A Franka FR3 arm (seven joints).
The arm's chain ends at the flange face. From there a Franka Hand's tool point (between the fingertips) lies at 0.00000 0.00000 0.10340 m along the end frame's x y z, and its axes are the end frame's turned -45 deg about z.
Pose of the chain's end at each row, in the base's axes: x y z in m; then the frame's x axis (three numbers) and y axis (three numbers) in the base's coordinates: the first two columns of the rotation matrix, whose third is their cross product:
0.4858 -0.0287 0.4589 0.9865 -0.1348 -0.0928 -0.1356 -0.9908 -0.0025
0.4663 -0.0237 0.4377 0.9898 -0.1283 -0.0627 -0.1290 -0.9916 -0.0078
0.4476 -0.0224 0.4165 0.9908 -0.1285 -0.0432 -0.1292 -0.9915 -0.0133
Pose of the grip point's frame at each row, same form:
0.4763 -0.0271 0.3559 0.7934 0.6053 -0.0639 0.6017 -0.7959 -0.0674
0.4600 -0.0221 0.3345 0.7911 0.6104 -0.0388 0.6087 -0.7919 -0.0499
0.4433 -0.0205 0.3132 0.7920 0.6102 -0.0211 0.6092 -0.7920 -0.0400

